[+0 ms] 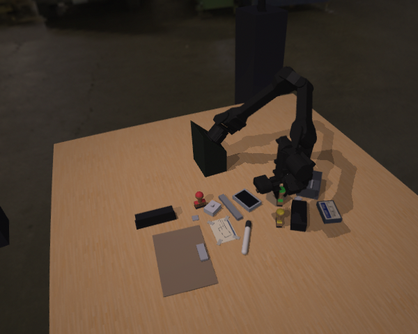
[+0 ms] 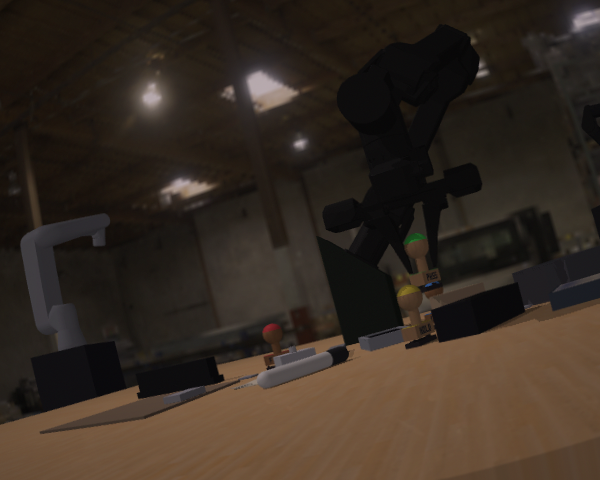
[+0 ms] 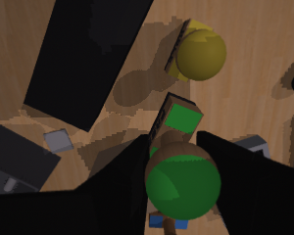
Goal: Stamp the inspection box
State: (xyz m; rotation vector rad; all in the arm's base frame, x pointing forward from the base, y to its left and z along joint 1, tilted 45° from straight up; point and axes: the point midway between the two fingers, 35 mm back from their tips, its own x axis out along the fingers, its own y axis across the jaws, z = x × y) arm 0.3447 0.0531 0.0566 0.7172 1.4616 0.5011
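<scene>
The ink pad lies 10 cm behind my gripper tip, 6 cm to the right of it and 7 cm below it. The rest, counted from my gripper tip: green-knobbed PASS stamp: right at my gripper tip; then yellow-knobbed stamp: 4 cm ahead, 2 cm to the right, 6 cm below; then tan cube: 6 cm behind, 4 cm to the left, 6 cm below.
</scene>
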